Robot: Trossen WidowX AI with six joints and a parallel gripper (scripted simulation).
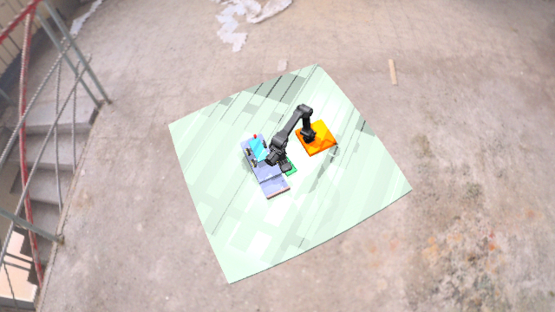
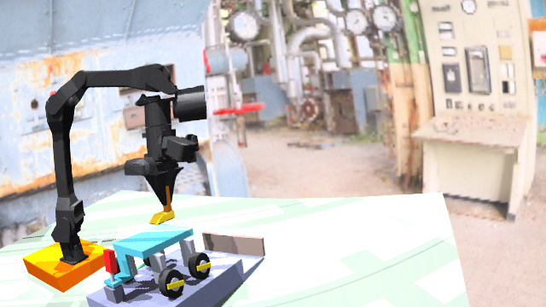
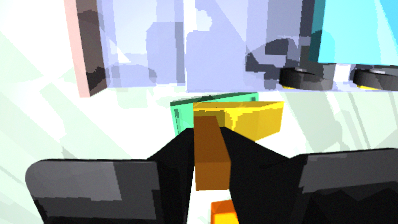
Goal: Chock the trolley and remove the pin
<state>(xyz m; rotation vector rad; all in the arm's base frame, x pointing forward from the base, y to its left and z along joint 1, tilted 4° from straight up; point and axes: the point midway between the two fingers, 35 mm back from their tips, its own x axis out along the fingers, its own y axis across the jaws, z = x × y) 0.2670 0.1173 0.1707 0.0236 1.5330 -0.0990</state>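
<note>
Right now the red-headed stop pin is 4 cm ahead of my gripper tip, 26 cm to the right of it and 3 cm below it. Round my gripper tip: trolley 6 cm ahead, 16 cm to the right, 4 cm below; then yellow chock 2 cm to the right, 1 cm below; then brown end wall 8 cm ahead, 10 cm to the left, 13 cm below.
</note>
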